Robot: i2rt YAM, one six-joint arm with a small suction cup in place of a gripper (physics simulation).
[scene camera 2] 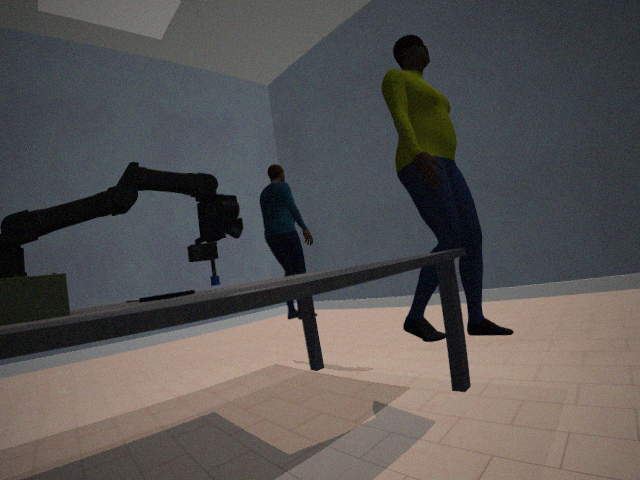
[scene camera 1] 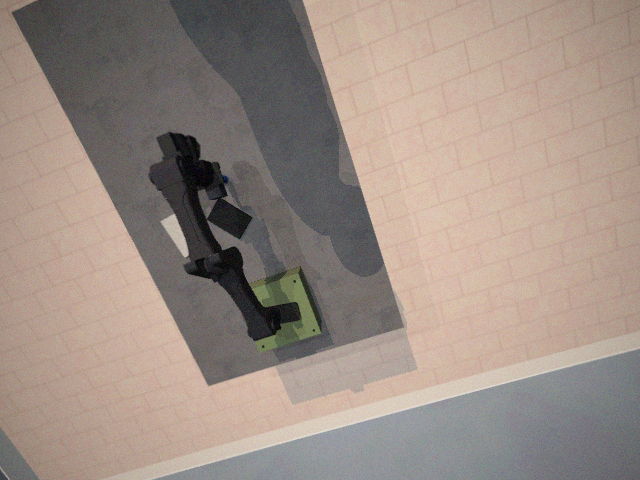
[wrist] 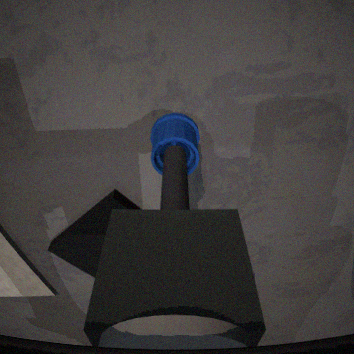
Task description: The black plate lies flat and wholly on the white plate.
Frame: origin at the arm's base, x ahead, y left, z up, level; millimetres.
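Seen in the pictures: hand, tool point: [scene camera 2: 215, 285] [wrist: 174, 134]; arm's base, link origin: [scene camera 2: 10, 281] [scene camera 1: 272, 315].
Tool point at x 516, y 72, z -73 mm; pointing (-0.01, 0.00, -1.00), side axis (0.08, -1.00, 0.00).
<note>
Pixels of each thing's top centre, then the offset from my tool point to it.
- black plate, top centre: [wrist: 136, 265] [scene camera 2: 168, 294] [scene camera 1: 229, 218] 24 mm left, 140 mm back, 5 mm down
- white plate, top centre: [scene camera 1: 185, 232] 204 mm left, 161 mm back, 10 mm down
The black plate [scene camera 1: 230, 218] [scene camera 2: 168, 296] [wrist: 82, 235] lies flat on the table, turned at an angle. The white plate [scene camera 1: 176, 236] [wrist: 20, 275] lies apart from it on the table; in scene camera 1 the arm hides part of it, and in the wrist view it is cut off at the left edge. My gripper [scene camera 1: 225, 179] [scene camera 2: 215, 280] [wrist: 175, 137], a blue suction cup, is open and carries nothing. It hangs low over the bare table, beside the black plate on the side away from the arm's base. The gripper mount hides part of the black plate in the wrist view.
The arm's base stands on a green block [scene camera 1: 307, 304] [scene camera 2: 36, 297] at one end of the long grey table [scene camera 1: 124, 93] [scene camera 2: 361, 272]. Two people, one in a yellow top [scene camera 2: 424, 116] and one in a teal top [scene camera 2: 279, 206], are beyond the table. Large shadows cross the tabletop.
</note>
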